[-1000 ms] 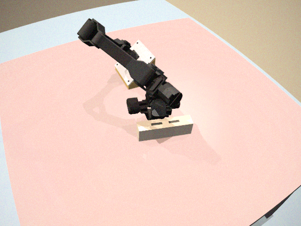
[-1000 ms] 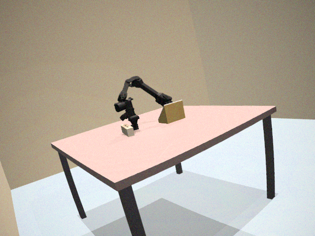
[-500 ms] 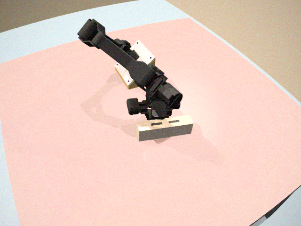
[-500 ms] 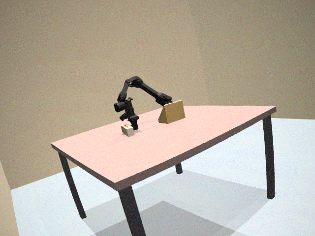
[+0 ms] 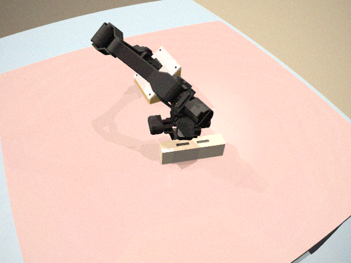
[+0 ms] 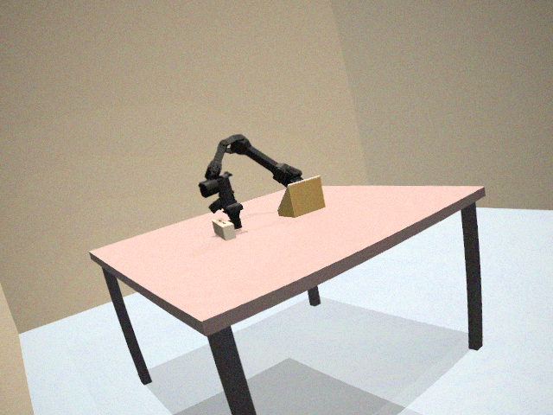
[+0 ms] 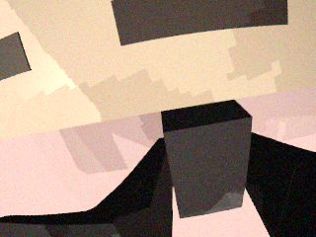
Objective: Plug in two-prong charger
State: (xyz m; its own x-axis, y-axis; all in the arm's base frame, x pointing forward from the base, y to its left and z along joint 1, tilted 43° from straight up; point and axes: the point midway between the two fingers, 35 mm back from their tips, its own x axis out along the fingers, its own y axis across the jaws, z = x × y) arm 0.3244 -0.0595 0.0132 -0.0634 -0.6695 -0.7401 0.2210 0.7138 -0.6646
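Now: gripper tip 2 cm short of the black two-prong charger and 1 cm below it.
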